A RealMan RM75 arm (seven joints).
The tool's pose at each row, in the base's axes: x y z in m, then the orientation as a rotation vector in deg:
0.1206 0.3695 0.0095 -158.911 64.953 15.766
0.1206 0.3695 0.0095 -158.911 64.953 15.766
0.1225 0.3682 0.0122 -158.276 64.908 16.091
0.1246 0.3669 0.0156 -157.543 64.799 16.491
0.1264 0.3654 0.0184 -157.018 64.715 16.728
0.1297 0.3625 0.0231 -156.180 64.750 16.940
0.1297 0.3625 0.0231 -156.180 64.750 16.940
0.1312 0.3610 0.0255 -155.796 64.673 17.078
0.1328 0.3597 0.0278 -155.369 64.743 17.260
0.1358 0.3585 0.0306 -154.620 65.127 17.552
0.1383 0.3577 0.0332 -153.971 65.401 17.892
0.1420 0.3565 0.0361 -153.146 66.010 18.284
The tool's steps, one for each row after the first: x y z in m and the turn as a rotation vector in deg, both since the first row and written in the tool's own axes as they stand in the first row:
0.0000 0.0000 0.0000 0.000 0.000 0.000
0.0016 -0.0006 -0.0031 0.448 -0.445 0.096
0.0032 -0.0013 -0.0069 0.971 -0.986 0.172
0.0049 -0.0017 -0.0101 1.362 -1.346 0.220
0.0082 -0.0022 -0.0157 1.996 -1.794 0.400
0.0082 -0.0022 -0.0157 1.996 -1.794 0.400
0.0097 -0.0023 -0.0185 2.297 -2.041 0.425
0.0112 -0.0026 -0.0211 2.579 -2.304 0.555
0.0135 -0.0040 -0.0245 3.010 -2.700 0.955
0.0153 -0.0054 -0.0274 3.367 -3.106 1.270
0.0180 -0.0073 -0.0309 3.758 -3.549 1.842

